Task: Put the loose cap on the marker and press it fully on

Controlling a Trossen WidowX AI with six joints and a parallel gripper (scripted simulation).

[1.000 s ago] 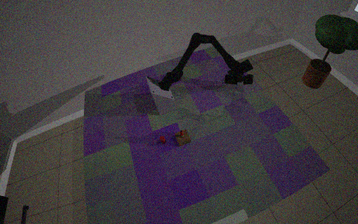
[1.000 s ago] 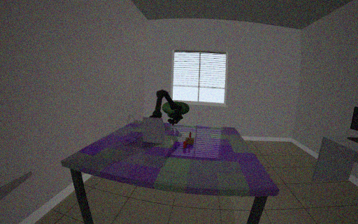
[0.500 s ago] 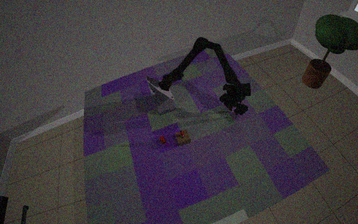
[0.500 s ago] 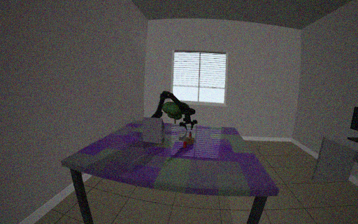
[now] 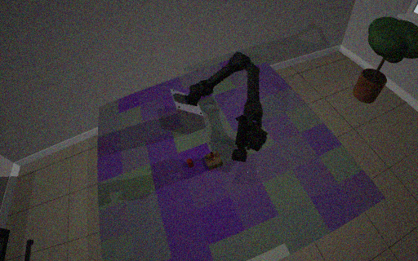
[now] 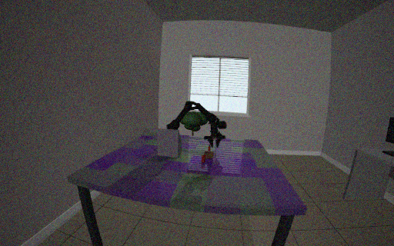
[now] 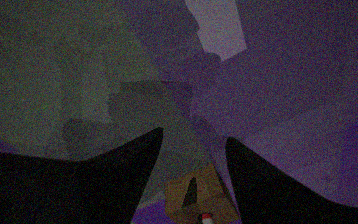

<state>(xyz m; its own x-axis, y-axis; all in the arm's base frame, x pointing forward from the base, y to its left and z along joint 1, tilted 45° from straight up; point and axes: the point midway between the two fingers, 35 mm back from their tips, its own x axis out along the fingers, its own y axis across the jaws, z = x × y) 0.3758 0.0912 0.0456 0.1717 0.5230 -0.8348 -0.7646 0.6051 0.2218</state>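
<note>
The red cap lies 23 cm to the right of my gripper tip, 9 cm behind it and 2 cm below it. From my gripper tip the other things lie so: block 12 cm to the right, 5 cm behind, 2 cm below.
</note>
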